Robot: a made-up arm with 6 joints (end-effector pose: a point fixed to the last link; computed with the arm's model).
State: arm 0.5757 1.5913 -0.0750 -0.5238 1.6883 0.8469
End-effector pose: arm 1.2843 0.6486 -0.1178 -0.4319 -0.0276 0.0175 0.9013
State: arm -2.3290 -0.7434 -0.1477 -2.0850 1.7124 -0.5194
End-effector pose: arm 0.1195 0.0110 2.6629 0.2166 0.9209 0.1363 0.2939
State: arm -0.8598 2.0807 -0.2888 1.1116 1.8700 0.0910
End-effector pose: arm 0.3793 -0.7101 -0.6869 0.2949 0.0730 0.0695 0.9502
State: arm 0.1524 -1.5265 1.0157 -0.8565 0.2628 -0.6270
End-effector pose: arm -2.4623 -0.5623 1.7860 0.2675 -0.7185 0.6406 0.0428
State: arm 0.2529 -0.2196 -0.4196 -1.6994 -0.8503 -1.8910
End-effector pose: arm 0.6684 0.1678 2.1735 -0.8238 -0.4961 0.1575 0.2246
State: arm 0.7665 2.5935 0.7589 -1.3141 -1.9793 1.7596
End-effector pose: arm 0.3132 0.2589 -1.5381 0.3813 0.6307 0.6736 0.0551
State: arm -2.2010 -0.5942 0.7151 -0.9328 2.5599 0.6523
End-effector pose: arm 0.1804 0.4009 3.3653 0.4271 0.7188 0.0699 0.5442
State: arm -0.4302 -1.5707 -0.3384 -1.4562 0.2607 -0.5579
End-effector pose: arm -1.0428 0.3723 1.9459 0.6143 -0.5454 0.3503 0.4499
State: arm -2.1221 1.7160 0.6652 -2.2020 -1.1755 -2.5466
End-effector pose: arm -1.0636 -1.8527 -0.3167 -0.3709 0.3106 -0.5100 0.7113
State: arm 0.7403 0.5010 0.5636 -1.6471 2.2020 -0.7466
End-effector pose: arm 1.3782 1.3050 2.3015 0.6962 -0.5961 -0.2986 0.2662
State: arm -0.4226 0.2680 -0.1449 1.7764 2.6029 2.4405
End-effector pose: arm 1.3557 -0.6804 2.2509 0.4746 0.8390 0.2661 0.0024
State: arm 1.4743 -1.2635 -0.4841 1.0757 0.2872 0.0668
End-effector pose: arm -0.0218 -0.9136 2.3607 -0.0954 -0.6704 0.3825 0.6286
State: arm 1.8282 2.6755 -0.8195 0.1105 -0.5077 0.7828
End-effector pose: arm 0.2402 -0.2768 -0.1471 0.5530 -0.6220 0.0640 0.5506
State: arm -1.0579 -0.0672 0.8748 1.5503 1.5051 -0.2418
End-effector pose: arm 0.1172 -0.3820 3.6146 -0.8755 -0.2334 0.0739 0.4166
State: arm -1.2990 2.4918 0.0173 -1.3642 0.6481 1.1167
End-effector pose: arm -0.0881 -0.1046 -0.9038 0.3210 0.8299 -0.4119 0.1965
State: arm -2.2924 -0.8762 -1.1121 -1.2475 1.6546 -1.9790
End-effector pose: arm 0.0674 0.1950 1.5715 -0.3357 -0.9228 0.0272 0.1873
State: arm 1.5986 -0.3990 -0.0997 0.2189 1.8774 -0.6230
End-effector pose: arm 0.1904 0.4027 2.8195 0.6313 -0.5190 0.5712 0.0761
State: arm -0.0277 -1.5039 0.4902 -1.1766 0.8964 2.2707
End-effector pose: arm -1.9971 -0.0409 2.1427 0.0968 -0.6120 -0.6327 0.4645
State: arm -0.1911 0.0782 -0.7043 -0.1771 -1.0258 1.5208
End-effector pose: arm 0.8655 -0.3691 1.7830 -0.3059 0.5917 0.4965 0.5567
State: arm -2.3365 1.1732 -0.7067 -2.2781 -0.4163 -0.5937
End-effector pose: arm -0.6856 -0.8156 0.5859 -0.4452 0.5673 0.2403 0.6498
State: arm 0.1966 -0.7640 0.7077 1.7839 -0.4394 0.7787
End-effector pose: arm -1.1818 -0.2075 3.3271 -0.6154 -0.1063 -0.6694 0.4024
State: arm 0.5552 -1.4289 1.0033 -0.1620 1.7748 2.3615
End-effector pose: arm -2.0096 -1.4426 1.9658 0.5743 -0.2009 -0.7875 0.0979
